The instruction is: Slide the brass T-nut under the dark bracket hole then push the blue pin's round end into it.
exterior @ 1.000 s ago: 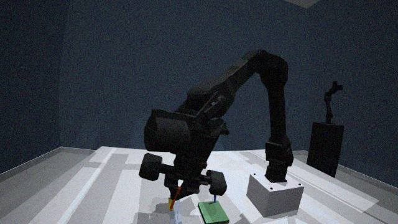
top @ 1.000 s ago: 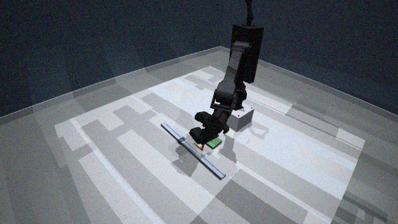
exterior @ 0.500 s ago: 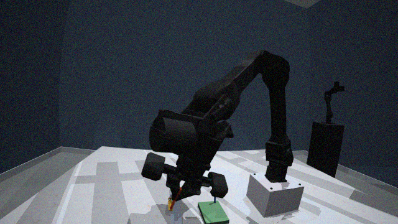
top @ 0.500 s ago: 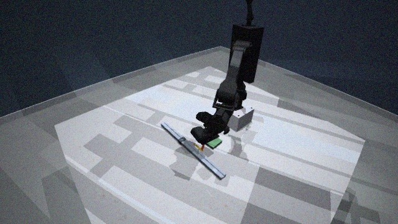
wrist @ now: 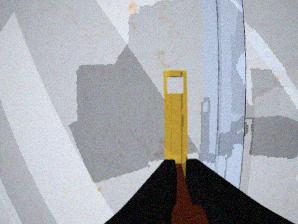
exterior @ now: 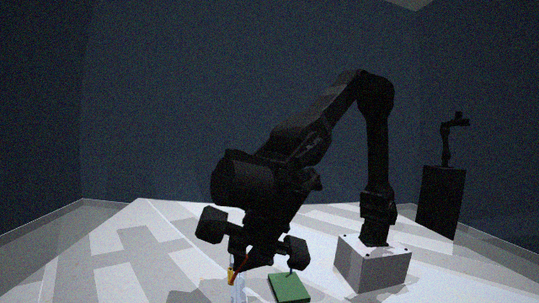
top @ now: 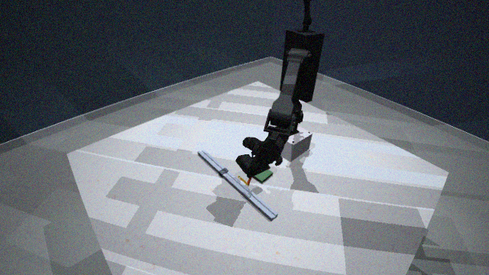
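The aluminum rail lies 20 mm ahead of my gripper tip, 130 mm to the right of it and 100 mm below it. Also, from my gripper tip: blue pin: 120 mm behind, 140 mm to the right, 80 mm below; then green tray: 110 mm behind, 110 mm to the right, 100 mm below; then brass T-nut: 20 mm to the right.
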